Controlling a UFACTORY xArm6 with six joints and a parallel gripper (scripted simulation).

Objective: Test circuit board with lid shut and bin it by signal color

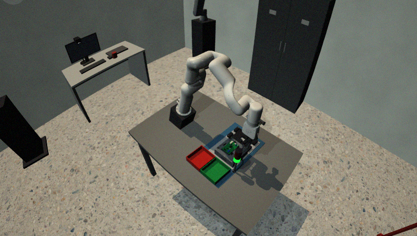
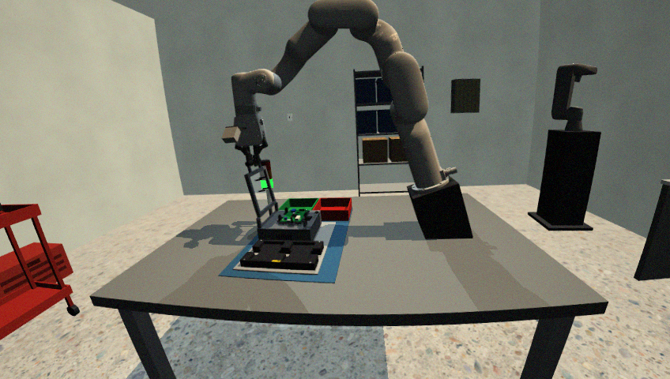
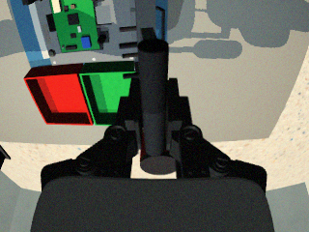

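Right now the green circuit board is 20 cm below my hand, 13 cm behind it and 1 cm to the right of it. The rest, counted from my hand: tester lid: 9 cm below, 2 cm behind; tester plate: 20 cm below, 12 cm behind; black latch hook: 19 cm below, 19 cm behind, 5 cm to the left.
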